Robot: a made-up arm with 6 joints. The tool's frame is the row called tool.
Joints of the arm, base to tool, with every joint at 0 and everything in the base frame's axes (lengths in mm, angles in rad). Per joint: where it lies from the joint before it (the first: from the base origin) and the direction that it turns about. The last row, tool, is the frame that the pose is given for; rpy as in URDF.
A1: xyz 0 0 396 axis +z
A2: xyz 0 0 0 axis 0 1 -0.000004
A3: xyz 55 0 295 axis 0 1 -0.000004
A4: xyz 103 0 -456 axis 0 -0.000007 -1
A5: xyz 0 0 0 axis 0 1 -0.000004
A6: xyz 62 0 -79 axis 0 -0.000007 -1
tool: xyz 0 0 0 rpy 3.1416 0 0
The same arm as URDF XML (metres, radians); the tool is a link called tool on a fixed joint. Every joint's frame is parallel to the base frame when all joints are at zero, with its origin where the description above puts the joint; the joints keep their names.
<robot name="arm">
  <joint name="A1" type="continuous">
    <parent link="base"/>
    <child link="link1"/>
    <origin xyz="0 0 0.396" rpy="0 0 0"/>
    <axis xyz="0 0 1"/>
  </joint>
  <joint name="A2" type="continuous">
    <parent link="link1"/>
    <child link="link2"/>
    <origin xyz="0 0 0" rpy="0 0 0"/>
    <axis xyz="0 1 0"/>
  </joint>
  <joint name="A3" type="continuous">
    <parent link="link2"/>
    <child link="link3"/>
    <origin xyz="0.055 0 0.295" rpy="0 0 0"/>
    <axis xyz="0 1 0"/>
  </joint>
  <joint name="A4" type="continuous">
    <parent link="link3"/>
    <child link="link4"/>
    <origin xyz="0.103 0 -0.456" rpy="0 0 0"/>
    <axis xyz="0 0 -1"/>
  </joint>
  <joint name="A5" type="continuous">
    <parent link="link4"/>
    <child link="link5"/>
    <origin xyz="0 0 0" rpy="0 0 0"/>
    <axis xyz="0 1 0"/>
  </joint>
  <joint name="A6" type="continuous">
    <parent link="link5"/>
    <child link="link6"/>
    <origin xyz="0.062 0 -0.079" rpy="0 0 0"/>
    <axis xyz="0 0 -1"/>
  </joint>
  <joint name="tool_fixed" type="fixed">
    <parent link="link6"/>
    <child link="tool"/>
    <origin xyz="0 0 0" rpy="-3.1416 0 0"/>
  </joint>
  <link name="base"/>
  <link name="link1"/>
  <link name="link2"/>
  <link name="link3"/>
  <link name="link4"/>
  <link name="link5"/>
  <link name="link6"/>
  <link name="tool"/>
</robot>

